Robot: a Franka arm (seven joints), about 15 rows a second.
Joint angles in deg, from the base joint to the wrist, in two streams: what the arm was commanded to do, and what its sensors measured. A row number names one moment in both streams.
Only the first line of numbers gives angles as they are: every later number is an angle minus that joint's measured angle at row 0.
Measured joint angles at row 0:
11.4 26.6 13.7 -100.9 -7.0 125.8 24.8
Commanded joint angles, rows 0 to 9:
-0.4 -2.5 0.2 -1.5 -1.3 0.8 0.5
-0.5 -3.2 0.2 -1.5 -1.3 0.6 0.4
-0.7 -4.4 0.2 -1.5 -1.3 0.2 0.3
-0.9 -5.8 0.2 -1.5 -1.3 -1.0 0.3
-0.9 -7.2 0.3 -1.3 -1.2 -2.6 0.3
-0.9 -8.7 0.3 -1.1 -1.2 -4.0 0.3
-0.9 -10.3 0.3 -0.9 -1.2 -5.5 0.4
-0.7 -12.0 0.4 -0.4 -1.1 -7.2 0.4
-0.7 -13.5 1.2 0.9 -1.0 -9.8 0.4
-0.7 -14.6 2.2 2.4 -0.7 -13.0 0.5
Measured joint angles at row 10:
-0.6 -9.4 0.2 0.5 -0.1 -6.3 0.0
